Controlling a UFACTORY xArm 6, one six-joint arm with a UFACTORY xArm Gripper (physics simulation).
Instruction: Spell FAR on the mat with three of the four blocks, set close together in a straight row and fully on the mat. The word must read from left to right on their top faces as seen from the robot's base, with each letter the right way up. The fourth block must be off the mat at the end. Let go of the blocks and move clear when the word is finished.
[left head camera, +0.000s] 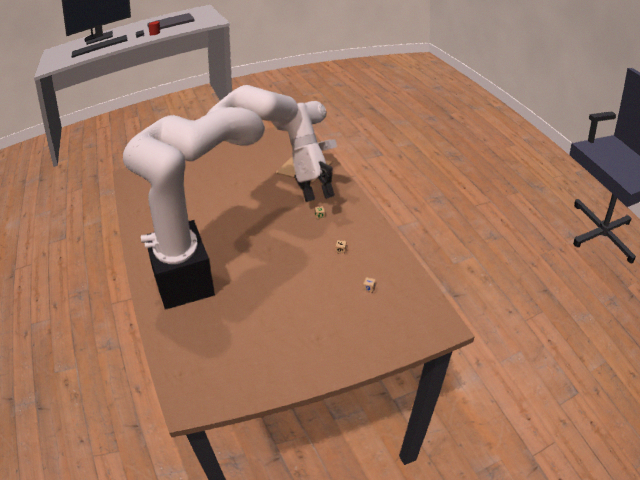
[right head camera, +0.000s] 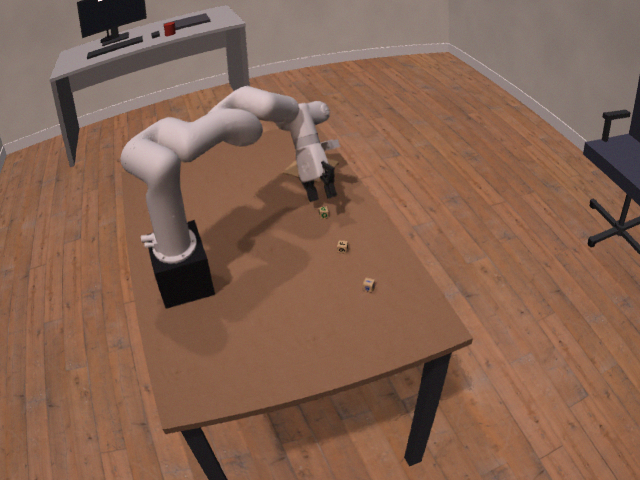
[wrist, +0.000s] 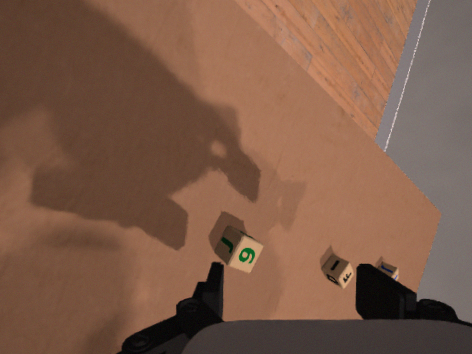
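Observation:
My gripper (left head camera: 318, 195) (right head camera: 321, 196) (wrist: 289, 286) is open and empty, tilted above the table at the far end. The green-lettered block (left head camera: 320, 211) (right head camera: 323, 212) (wrist: 240, 250) lies below and just nearer than the fingertips in the head views; it shows a green 6 or 9 and a J. The black-lettered block (left head camera: 340, 246) (right head camera: 342, 246) (wrist: 337, 271) shows an F. The blue-lettered block (left head camera: 369, 284) (right head camera: 368, 285) (wrist: 388, 269) lies farthest from the gripper, its letter unclear. The pale mat (left head camera: 285, 168) (right head camera: 294, 169) is partly hidden behind the gripper. A fourth block does not show.
The brown table (left head camera: 289, 351) (right head camera: 289, 351) bears the arm's black base (left head camera: 183, 281) (right head camera: 183, 279). The three blocks stand well apart along the table's right side. A grey desk with a monitor and a red mug (left head camera: 154, 27) (right head camera: 169, 28) stands beyond; a dark chair (left head camera: 610, 155) is at the right.

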